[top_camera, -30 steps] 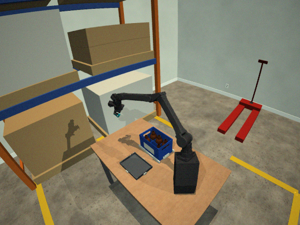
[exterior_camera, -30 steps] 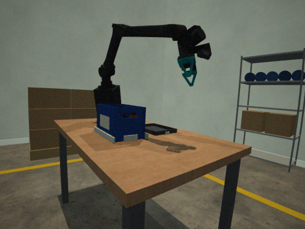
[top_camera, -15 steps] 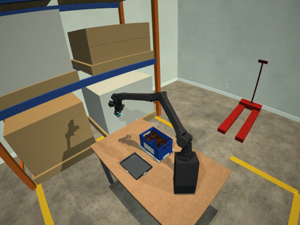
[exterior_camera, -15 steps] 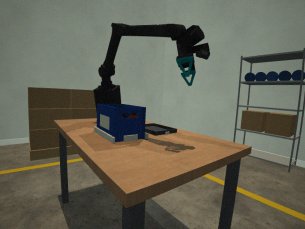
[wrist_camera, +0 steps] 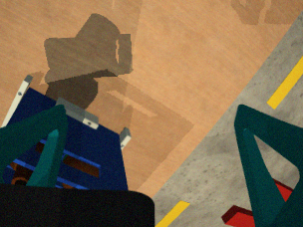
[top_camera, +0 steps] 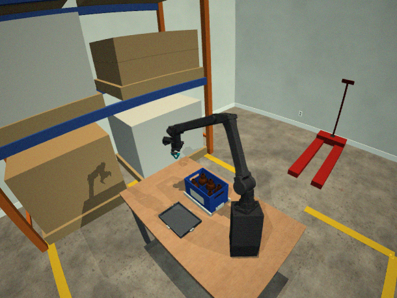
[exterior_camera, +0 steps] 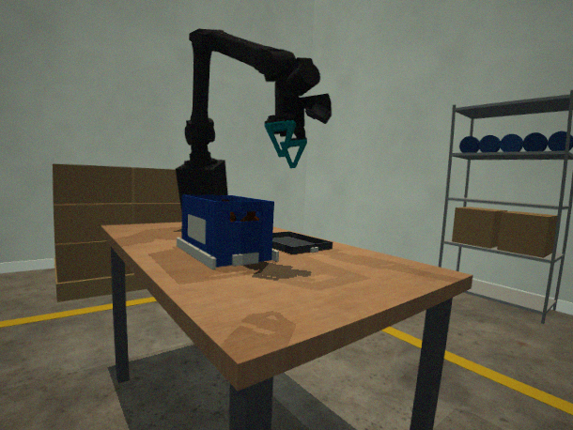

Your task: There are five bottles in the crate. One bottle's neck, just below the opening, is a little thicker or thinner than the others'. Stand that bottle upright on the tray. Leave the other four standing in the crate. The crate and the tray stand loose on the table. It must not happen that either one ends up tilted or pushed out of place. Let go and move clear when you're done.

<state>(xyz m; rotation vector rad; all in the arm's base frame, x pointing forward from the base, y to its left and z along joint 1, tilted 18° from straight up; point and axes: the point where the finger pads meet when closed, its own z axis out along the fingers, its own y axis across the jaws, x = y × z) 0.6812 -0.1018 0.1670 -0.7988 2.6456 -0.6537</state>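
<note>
The crate lies 29 cm behind my hand, 20 cm below it and 1 cm to the left of it. The rest, counted from my hand: bottle: 20 cm below, 20 cm behind, 5 cm to the left; then dark tray: 29 cm to the left, 28 cm behind, 27 cm below.
</note>
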